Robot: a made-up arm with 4 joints. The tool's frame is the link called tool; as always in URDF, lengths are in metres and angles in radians.
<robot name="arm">
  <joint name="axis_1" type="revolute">
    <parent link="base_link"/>
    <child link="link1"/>
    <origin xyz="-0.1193 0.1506 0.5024" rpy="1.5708 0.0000 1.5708"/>
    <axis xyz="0 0 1"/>
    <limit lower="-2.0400" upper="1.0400"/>
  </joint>
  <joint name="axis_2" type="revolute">
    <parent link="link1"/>
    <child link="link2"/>
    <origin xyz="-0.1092 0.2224 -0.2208" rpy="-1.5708 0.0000 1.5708"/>
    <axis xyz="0 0 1"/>
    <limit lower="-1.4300" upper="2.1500"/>
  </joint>
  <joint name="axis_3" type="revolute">
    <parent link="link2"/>
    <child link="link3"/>
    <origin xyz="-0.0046 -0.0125 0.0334" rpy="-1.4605 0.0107 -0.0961"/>
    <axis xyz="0 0 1"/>
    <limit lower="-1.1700" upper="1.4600"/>
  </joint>
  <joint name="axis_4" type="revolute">
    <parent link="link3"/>
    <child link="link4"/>
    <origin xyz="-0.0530 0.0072 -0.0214" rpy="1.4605 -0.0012 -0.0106"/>
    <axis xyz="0 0 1"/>
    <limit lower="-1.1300" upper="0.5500"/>
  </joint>
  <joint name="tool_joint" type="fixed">
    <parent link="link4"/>
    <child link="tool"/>
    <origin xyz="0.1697 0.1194 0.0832" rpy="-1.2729 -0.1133 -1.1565"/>
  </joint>
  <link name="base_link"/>
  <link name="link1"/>
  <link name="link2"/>
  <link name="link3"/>
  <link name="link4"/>
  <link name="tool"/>
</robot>
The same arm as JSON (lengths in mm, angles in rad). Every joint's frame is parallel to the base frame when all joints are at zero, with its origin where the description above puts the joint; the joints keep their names.
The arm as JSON. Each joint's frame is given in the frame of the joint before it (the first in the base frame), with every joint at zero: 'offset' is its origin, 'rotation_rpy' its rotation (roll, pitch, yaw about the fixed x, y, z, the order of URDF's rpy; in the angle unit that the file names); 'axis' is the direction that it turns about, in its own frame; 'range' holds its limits. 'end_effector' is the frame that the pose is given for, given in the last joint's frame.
{"length_unit": "mm", "angle_unit": "rad", "chain": [{"id": "axis_1", "offset": [-119.3, 150.6, 502.4], "rotation_rpy": [0.0, 0.0, 0.0], "axis": [1.0, 0.0, 0.0], "range": [-2.04, 1.04]}, {"id": "axis_2", "offset": [-220.8, -109.2, 222.4], "rotation_rpy": [0.0, 0.0, 0.0], "axis": [0.0, -1.0, 0.0], "range": [-1.43, 2.15]}, {"id": "axis_3", "offset": [12.5, -33.4, -4.6], "rotation_rpy": [0.0, 0.0, 0.0], "axis": [-0.989224, -0.110103, 0.096502], "range": [-1.17, 1.46]}, {"id": "axis_4", "offset": [15.3, 8.9, -54.8], "rotation_rpy": [0.0, 0.0, 0.0], "axis": [0.0, -1.0, 0.0], "range": [-1.13, 0.55]}], "end_effector": {"offset": [-102.6, -83.2, 180.4], "rotation_rpy": [0.3351, -0.3161, -0.1192]}}
